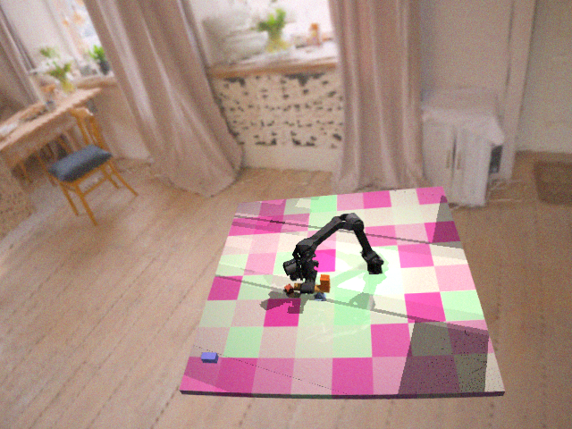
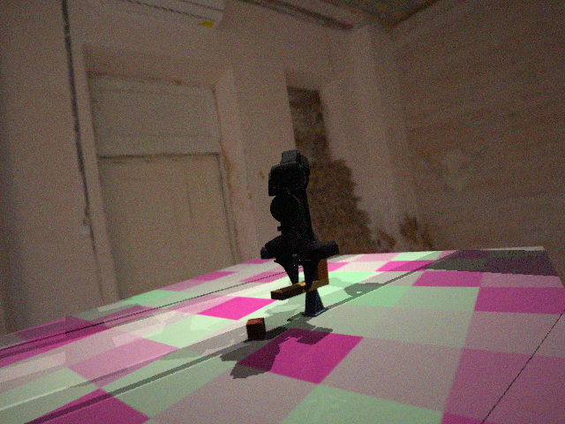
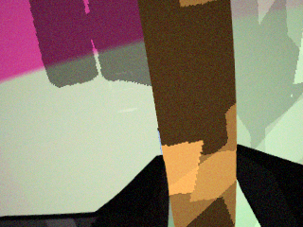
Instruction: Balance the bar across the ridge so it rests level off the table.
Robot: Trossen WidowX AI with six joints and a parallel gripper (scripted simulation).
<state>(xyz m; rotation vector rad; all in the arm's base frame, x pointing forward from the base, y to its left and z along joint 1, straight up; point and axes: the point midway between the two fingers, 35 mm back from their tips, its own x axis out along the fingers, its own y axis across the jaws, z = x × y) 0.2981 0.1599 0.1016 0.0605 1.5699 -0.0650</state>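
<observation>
The small cube lies 12 cm ahead of my gripper tip, 5 cm below it and 4 cm to the right of it. Round my gripper tip: blue block (44 cm ahead, 34 cm to the left, 5 cm below).
</observation>
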